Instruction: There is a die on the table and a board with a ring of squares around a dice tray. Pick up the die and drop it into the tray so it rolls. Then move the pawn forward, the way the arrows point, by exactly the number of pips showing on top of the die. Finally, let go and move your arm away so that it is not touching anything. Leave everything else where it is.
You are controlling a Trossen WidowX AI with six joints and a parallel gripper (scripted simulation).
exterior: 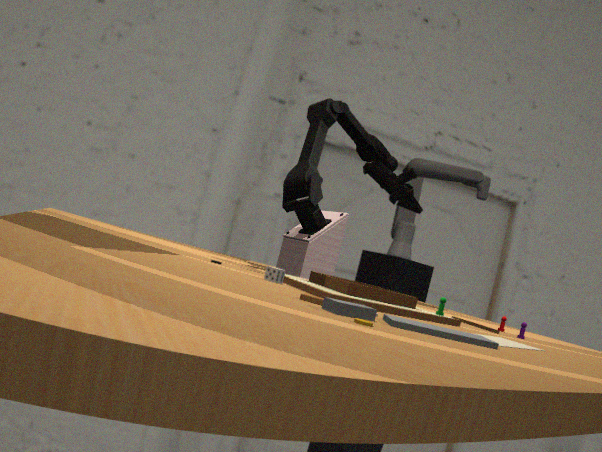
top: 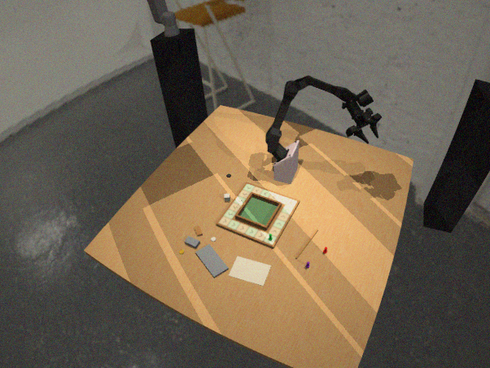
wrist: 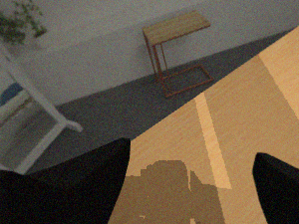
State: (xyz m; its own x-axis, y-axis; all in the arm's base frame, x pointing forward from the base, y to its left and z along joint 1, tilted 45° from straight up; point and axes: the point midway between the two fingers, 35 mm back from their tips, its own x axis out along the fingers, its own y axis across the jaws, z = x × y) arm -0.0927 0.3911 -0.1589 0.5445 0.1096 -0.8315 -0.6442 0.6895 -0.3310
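Right now my gripper tip is 620 mm to the left of the white die, 310 mm short of it and 260 mm above it. Round my gripper tip: wooden stick 440 mm ahead, 270 mm below, 190 mm to the right; purple pawn 550 mm ahead, 260 mm below, 160 mm to the right; red pawn 460 mm ahead, 260 mm below, 110 mm to the right.
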